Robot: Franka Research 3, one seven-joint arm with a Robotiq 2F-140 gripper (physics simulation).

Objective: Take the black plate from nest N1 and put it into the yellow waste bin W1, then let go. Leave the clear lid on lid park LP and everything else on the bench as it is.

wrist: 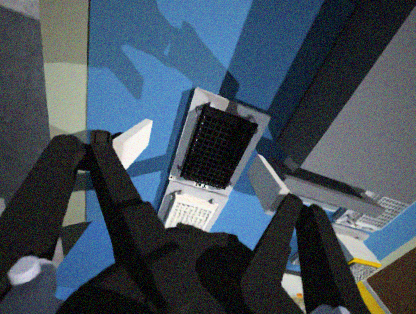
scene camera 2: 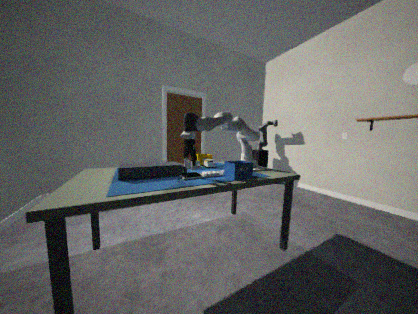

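Note:
The black plate (wrist: 218,148) lies flat in the grey nest N1 (wrist: 262,118) in the wrist view, with the N1 label at its lower end. My gripper (wrist: 203,149) (scene camera 2: 189,164) is open and empty above the plate, one pale fingertip out past each long side, neither touching it. The yellow waste bin W1 (scene camera 2: 202,158) stands at the back of the bench in the scene view; a yellow part of what looks like it (wrist: 370,299) shows at the lower right of the wrist view. I cannot make out the clear lid or lid park LP.
A white plate (wrist: 190,212) sits in the nest adjoining N1. A long dark box (scene camera 2: 151,172) and a blue box (scene camera 2: 238,170) stand on the blue mat (scene camera 2: 125,188). A white gridded plate (wrist: 386,214) and a white, yellow-edged box (wrist: 365,262) are at the wrist view's lower right.

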